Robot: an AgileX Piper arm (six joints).
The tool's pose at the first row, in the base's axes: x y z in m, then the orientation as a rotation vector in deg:
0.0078 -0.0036 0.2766 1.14 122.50 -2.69
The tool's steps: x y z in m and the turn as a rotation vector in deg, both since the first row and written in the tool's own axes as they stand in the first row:
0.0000 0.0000 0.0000 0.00 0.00 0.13
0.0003 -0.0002 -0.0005 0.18 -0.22 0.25
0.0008 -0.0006 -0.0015 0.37 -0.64 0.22
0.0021 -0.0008 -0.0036 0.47 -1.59 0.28
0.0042 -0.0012 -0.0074 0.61 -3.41 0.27
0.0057 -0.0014 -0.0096 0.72 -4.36 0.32
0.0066 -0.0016 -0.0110 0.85 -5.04 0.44
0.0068 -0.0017 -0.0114 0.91 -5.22 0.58
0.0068 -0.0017 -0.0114 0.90 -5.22 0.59
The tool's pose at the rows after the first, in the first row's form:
0.0078 -0.0036 0.2766 1.28 122.50 -2.61
0.0072 -0.0038 0.2766 1.51 122.27 -2.74
0.0061 -0.0041 0.2767 1.57 121.85 -2.96
0.0036 -0.0043 0.2768 1.67 120.89 -3.03
-0.0007 -0.0045 0.2771 1.69 119.07 -3.18
-0.0034 -0.0046 0.2770 1.78 118.12 -3.27
-0.0051 -0.0048 0.2770 1.96 117.43 -3.33
-0.0055 -0.0049 0.2770 2.13 117.25 -3.31
-0.0055 -0.0049 0.2770 2.14 117.25 -3.30

